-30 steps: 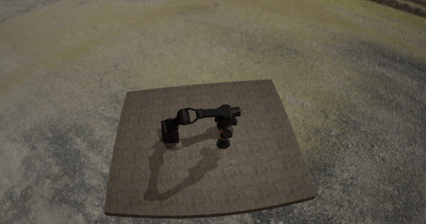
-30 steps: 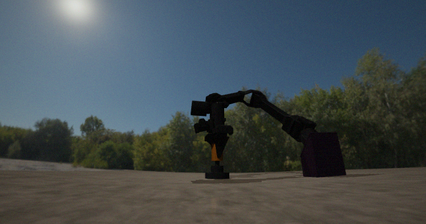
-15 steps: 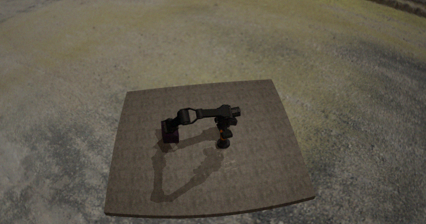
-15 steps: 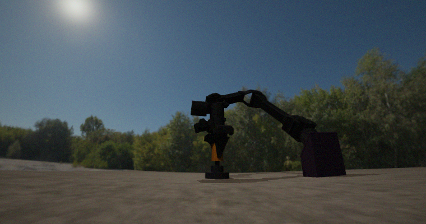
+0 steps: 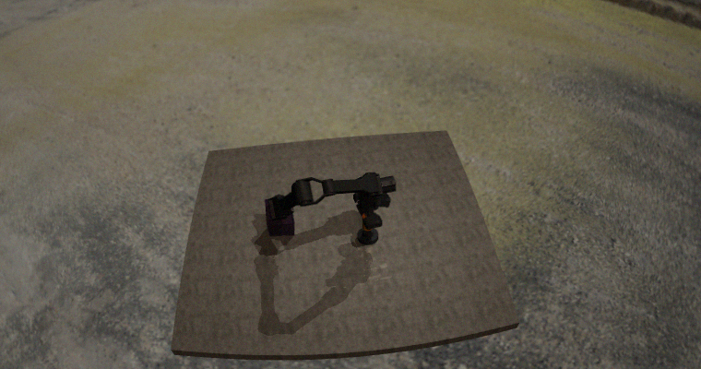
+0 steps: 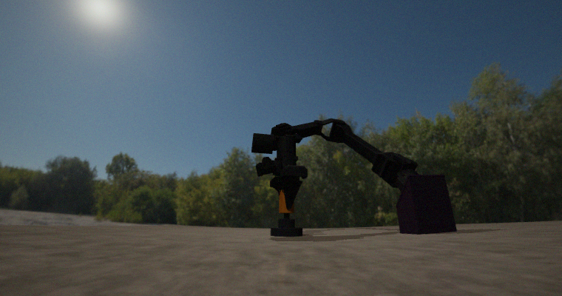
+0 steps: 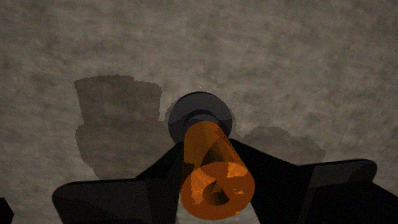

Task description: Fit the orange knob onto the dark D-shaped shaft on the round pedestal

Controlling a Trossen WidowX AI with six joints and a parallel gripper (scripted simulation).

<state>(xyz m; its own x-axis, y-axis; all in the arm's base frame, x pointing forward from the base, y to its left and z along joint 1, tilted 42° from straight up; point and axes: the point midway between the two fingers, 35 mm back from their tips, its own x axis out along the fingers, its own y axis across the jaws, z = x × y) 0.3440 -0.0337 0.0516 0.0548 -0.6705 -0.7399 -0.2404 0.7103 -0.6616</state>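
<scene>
My gripper tip is now 20 mm below the orange knob. The rest, counted from my gripper tip: dark round pedestal: 40 mm below.
</scene>
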